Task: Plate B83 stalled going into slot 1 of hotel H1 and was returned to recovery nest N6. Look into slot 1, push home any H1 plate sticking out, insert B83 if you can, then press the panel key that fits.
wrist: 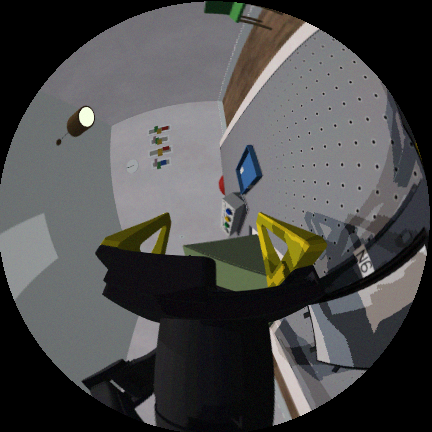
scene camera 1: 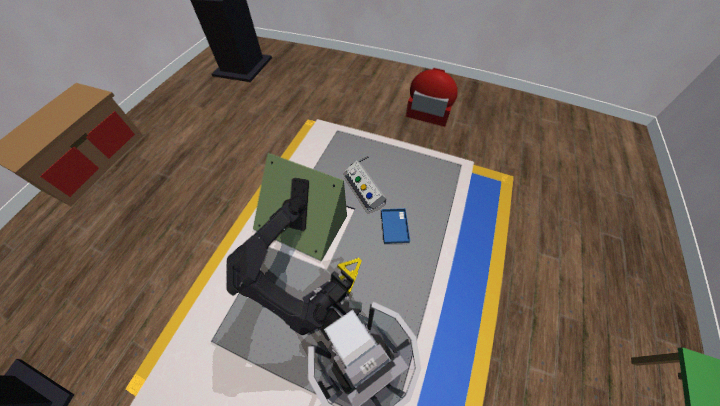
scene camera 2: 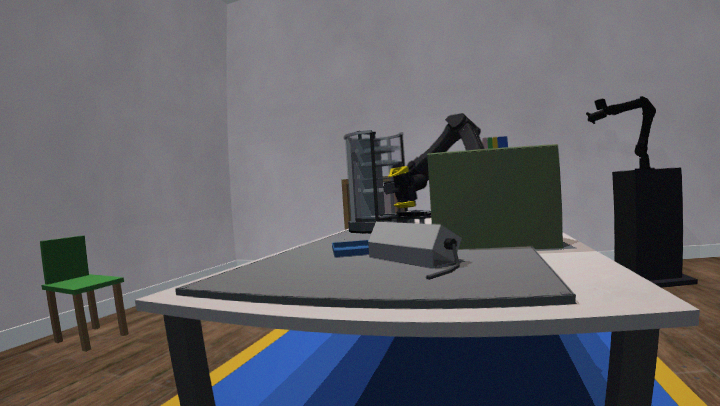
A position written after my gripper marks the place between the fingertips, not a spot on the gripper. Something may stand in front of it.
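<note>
A glass-walled plate rack (scene camera 2: pixel 367 206) is here in my sight. I also see a blue tray (wrist: pixel 248 148) and a grey button box (wrist: pixel 233 207). As for my gripper (scene camera 2: pixel 392 191), which the wrist view shows too (wrist: pixel 213 216), it is open and holds nothing.
</note>
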